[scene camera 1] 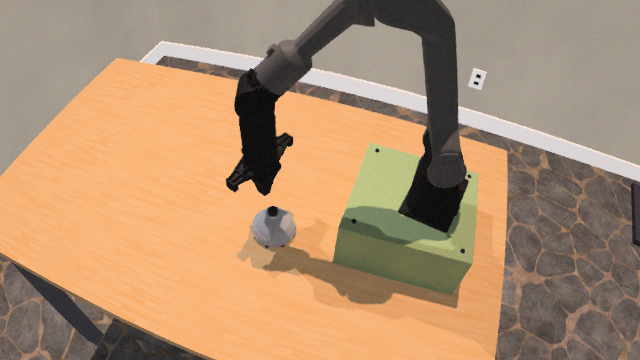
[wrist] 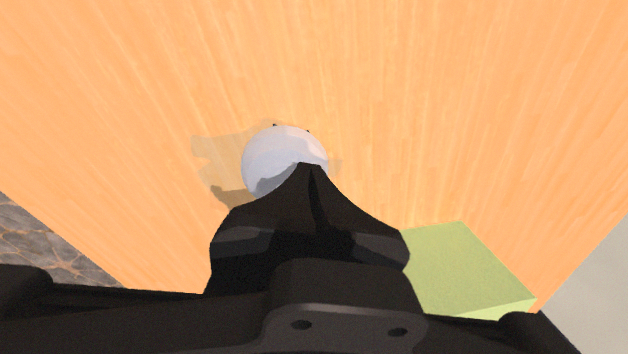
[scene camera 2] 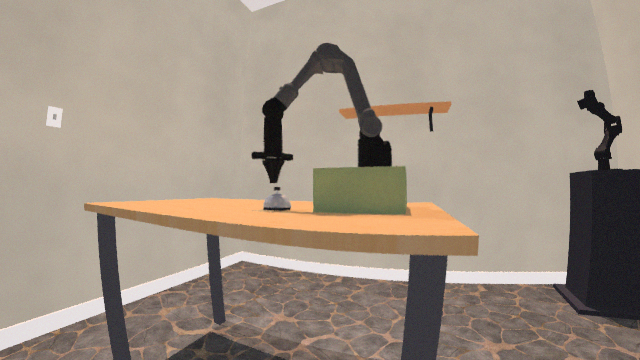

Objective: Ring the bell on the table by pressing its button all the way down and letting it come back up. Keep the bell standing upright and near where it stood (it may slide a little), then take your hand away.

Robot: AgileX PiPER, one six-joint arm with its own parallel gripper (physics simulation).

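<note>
A silver dome bell stands upright on the table. Its black button is up in both scene views; in the wrist view the fingers hide it. My gripper is shut and empty and points down. In scene camera 2 its tips are a small gap above the button and slightly to its left. They do not touch the bell.
The arm's base stands on a green block, to the right of the bell in both scene views. A dark pedestal with another small arm stands at the far right in scene camera 2.
</note>
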